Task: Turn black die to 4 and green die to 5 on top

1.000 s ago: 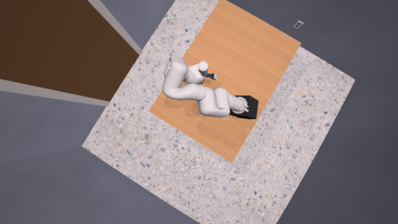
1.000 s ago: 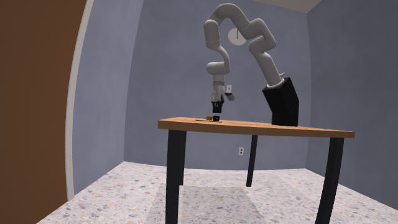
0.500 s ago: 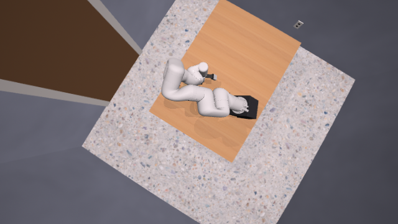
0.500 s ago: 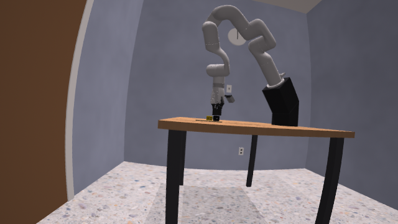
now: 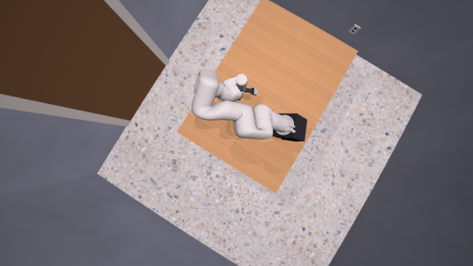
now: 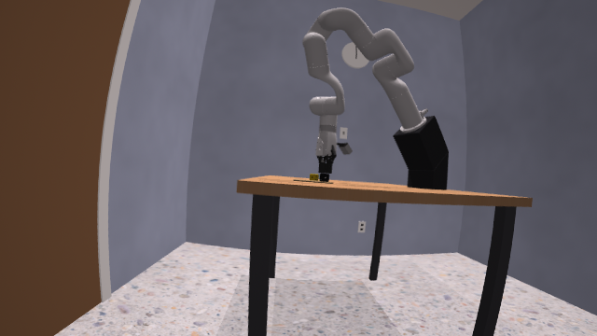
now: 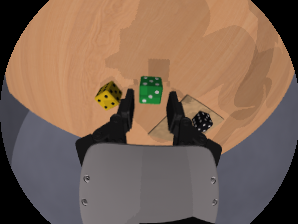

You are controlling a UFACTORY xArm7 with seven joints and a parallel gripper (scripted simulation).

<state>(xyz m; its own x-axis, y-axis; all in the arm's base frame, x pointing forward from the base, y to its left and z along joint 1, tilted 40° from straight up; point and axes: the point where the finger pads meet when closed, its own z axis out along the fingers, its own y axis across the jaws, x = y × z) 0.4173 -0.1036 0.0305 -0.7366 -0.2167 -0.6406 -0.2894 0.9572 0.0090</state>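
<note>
My hand is 4 cm above the green die. From my hand the other things lie so: yellow die: 6 cm to the right, 4 cm below, 4 cm ahead; then black die: 12 cm to the left, 4 cm below, 2 cm ahead; then tan mat: 13 cm to the left, 7 cm ahead, 5 cm below.
</note>
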